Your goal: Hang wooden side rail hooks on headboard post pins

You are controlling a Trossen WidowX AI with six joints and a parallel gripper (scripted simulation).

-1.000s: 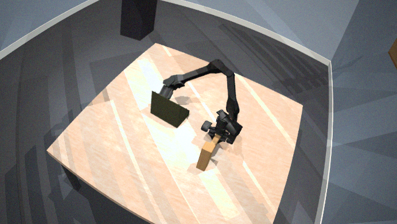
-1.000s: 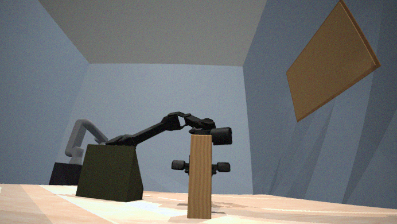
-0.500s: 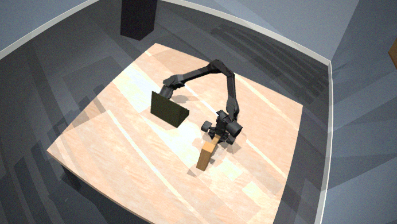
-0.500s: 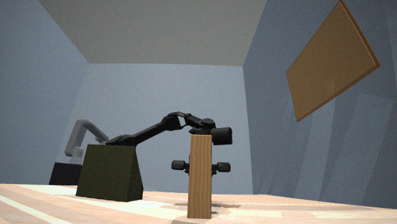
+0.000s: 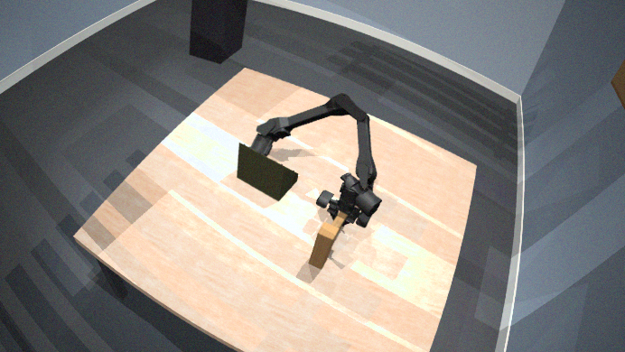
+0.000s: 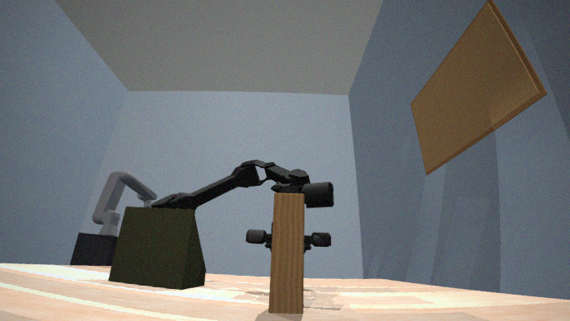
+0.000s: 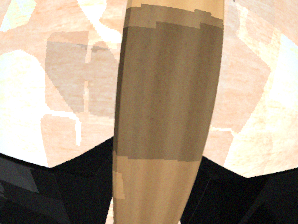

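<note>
Right now the wooden headboard post is 160 mm to the right of my gripper tip, 40 mm above it and 10 mm behind it.
</note>
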